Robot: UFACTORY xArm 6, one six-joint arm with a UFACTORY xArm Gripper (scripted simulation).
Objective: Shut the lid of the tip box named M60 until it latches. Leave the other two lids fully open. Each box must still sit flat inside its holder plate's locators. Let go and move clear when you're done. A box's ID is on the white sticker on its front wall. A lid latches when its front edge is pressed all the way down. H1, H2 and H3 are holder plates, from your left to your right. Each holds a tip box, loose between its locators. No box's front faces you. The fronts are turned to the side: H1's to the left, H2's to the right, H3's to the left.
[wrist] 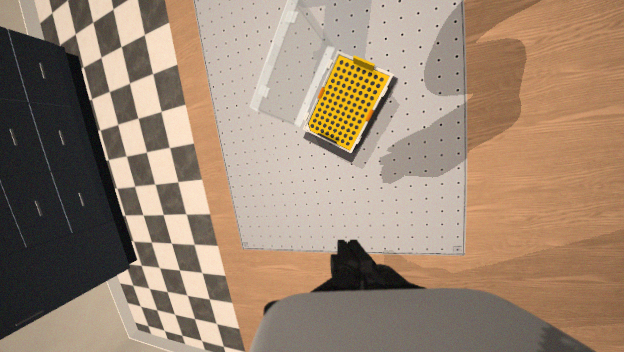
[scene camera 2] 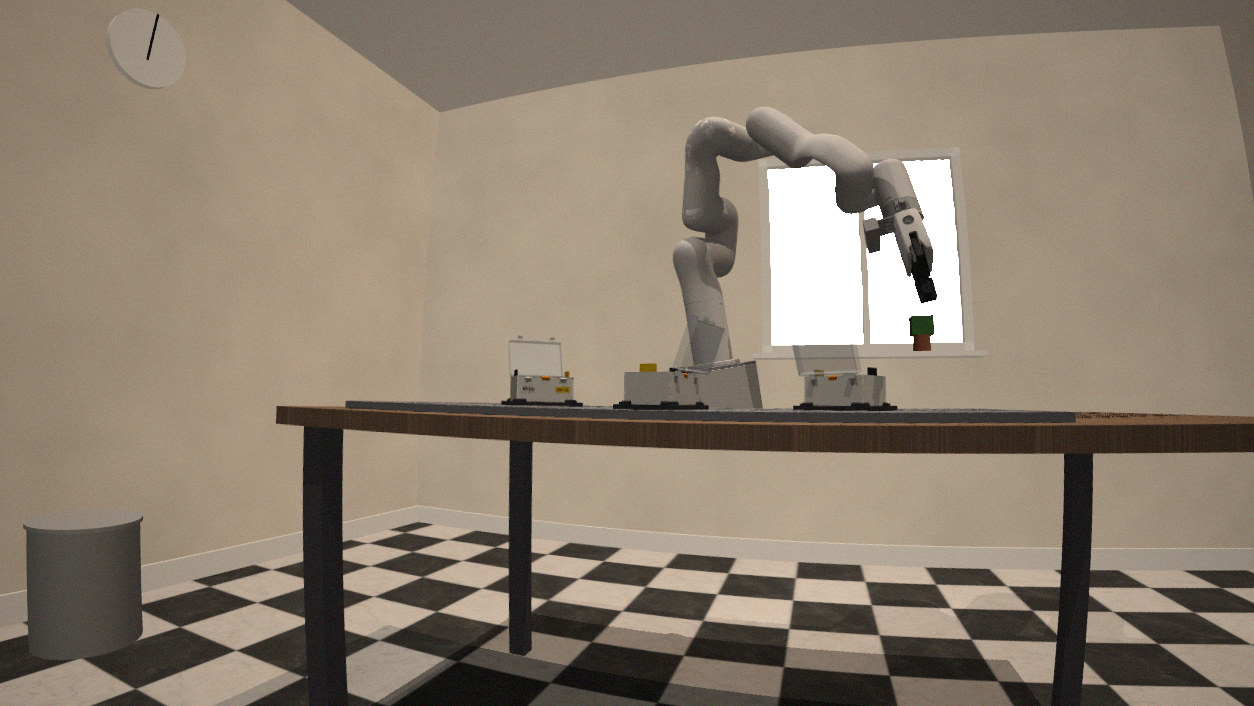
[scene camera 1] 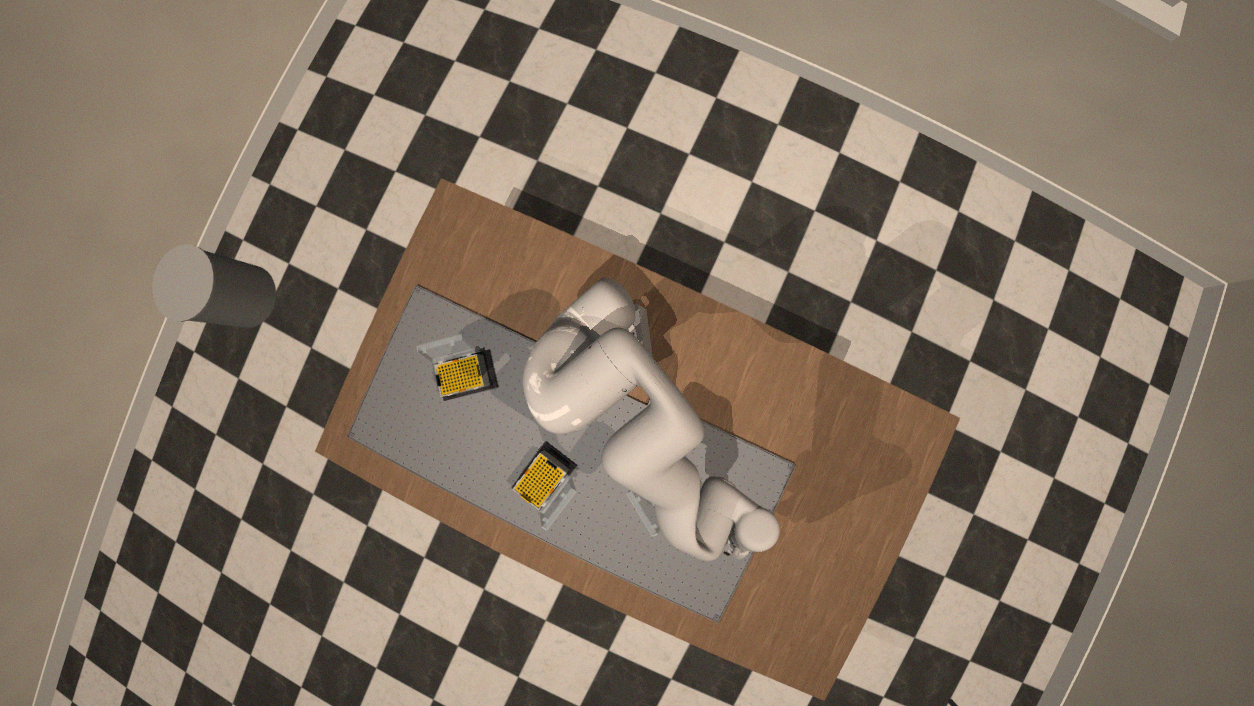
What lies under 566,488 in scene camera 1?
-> A tip box.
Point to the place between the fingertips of my gripper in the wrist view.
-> At 346,256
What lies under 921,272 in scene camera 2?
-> My gripper.
